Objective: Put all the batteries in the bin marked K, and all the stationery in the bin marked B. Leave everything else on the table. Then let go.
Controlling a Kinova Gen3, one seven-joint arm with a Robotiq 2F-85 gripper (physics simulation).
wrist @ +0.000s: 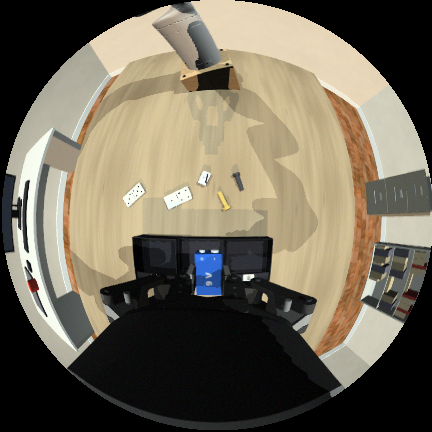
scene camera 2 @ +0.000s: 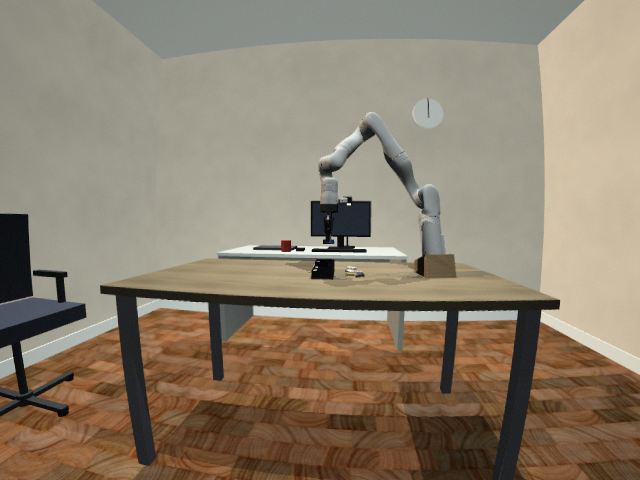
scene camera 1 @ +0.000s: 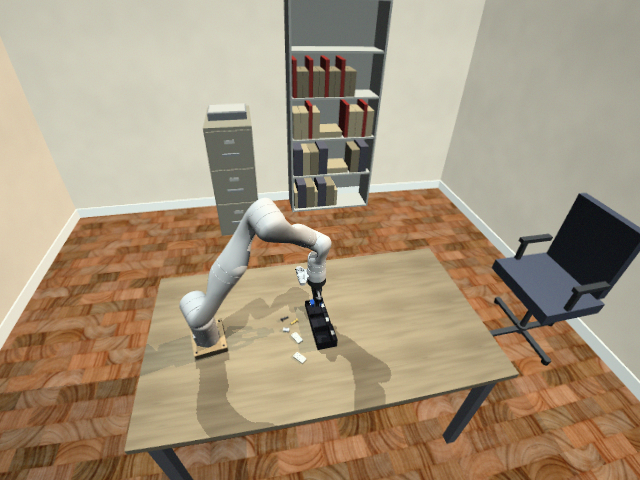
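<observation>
My gripper is shut on a blue 9V battery, held above the black three-compartment bin tray. The battery overlaps the middle compartment in the wrist view, but I cannot tell which compartment it is above. Small white labels show on the tray; their letters are unreadable, and the gripper hides part of the tray in the wrist view. No stationery can be made out.
On the table lie a dark bolt, a yellow bolt, a small white block and two white dominoes, between the tray and the arm's base.
</observation>
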